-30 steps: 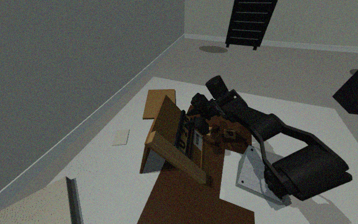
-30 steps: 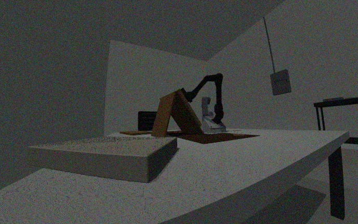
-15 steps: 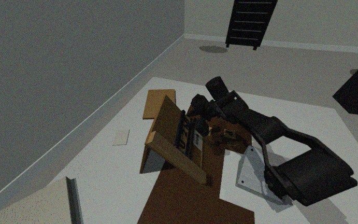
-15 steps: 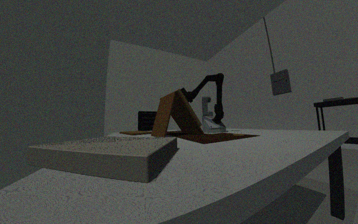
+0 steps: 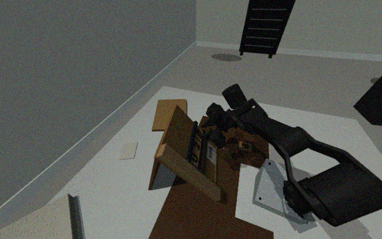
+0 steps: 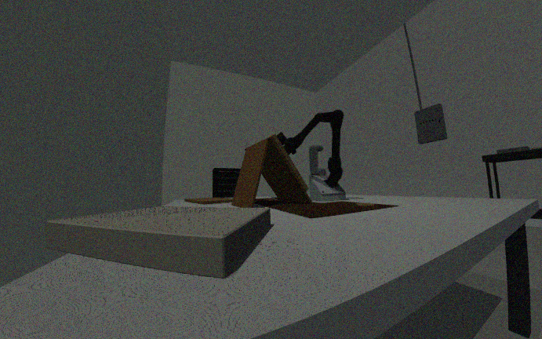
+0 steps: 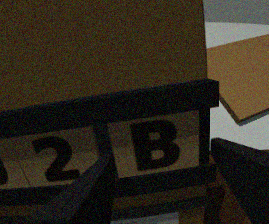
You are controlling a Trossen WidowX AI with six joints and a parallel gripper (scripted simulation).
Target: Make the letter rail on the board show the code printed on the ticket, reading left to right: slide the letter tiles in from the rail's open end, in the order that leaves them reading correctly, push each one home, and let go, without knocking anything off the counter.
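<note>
Now: the white ticket 9 cm below my gripper tip, 5 cm behind it and 3 cm to the left of it. Also, from my gripper tip: brown mat: 18 cm below, 15 cm behind, 10 cm to the left; flat tan panel: 29 cm to the right, 23 cm ahead, 17 cm below.
</note>
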